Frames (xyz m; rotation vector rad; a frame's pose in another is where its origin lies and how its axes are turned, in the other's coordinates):
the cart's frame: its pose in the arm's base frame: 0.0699 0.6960 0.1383 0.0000 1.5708 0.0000
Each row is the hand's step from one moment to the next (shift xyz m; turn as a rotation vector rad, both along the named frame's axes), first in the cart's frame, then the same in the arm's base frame.
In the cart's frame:
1: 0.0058 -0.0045 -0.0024 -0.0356 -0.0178 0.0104
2: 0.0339 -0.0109 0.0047 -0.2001 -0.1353 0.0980
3: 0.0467 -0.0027 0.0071 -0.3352 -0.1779 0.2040
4: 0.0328 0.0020 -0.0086 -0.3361 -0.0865 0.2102
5: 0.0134 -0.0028 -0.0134 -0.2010 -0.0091 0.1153
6: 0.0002 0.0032 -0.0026 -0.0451 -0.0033 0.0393
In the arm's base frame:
1: -0.0024 -0.0045 -0.0058 0.0104 -0.0178 0.0356
2: 0.0047 -0.0109 -0.0339 0.0980 -0.1353 0.2001
3: 0.0071 -0.0027 -0.0467 0.2040 -0.1779 0.3352
4: -0.0086 0.0020 -0.0328 0.2102 -0.0865 0.3361
5: -0.0134 -0.0028 -0.0134 0.1153 -0.0091 0.2010
6: -0.0026 0.0032 -0.0002 0.0393 -0.0033 0.0451

